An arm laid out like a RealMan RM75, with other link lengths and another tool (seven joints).
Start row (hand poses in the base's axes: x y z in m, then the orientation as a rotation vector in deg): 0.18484, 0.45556, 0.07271, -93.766, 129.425, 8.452
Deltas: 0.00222, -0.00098, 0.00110, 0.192, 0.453, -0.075; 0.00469, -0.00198, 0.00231, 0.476, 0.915, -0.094; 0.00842, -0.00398, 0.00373, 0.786, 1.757, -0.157; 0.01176, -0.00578, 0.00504, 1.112, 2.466, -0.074; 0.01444, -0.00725, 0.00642, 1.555, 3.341, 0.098; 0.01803, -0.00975, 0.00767, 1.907, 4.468, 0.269; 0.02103, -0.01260, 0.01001, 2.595, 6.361, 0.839; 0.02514, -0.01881, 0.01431, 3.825, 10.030, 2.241; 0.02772, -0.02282, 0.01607, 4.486, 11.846, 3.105; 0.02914, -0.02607, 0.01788, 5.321, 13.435, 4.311; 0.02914, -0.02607, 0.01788, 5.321, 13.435, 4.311
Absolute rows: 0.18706, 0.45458, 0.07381, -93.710, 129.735, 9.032; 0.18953, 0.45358, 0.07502, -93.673, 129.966, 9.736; 0.19326, 0.45158, 0.07644, -93.675, 130.497, 10.786; 0.19660, 0.44978, 0.07775, -93.796, 130.803, 11.780; 0.19928, 0.44831, 0.07913, -94.001, 131.102, 13.073; 0.20287, 0.44581, 0.08038, -94.314, 131.617, 14.492; 0.20587, 0.44296, 0.08272, -95.102, 132.190, 17.073; 0.20998, 0.43675, 0.08702, -96.981, 133.012, 22.108; 0.21256, 0.43274, 0.08878, -98.055, 133.202, 24.736; 0.21398, 0.42949, 0.09059, -99.358, 132.821, 27.450; 0.21398, 0.42949, 0.09059, -99.358, 132.821, 27.450
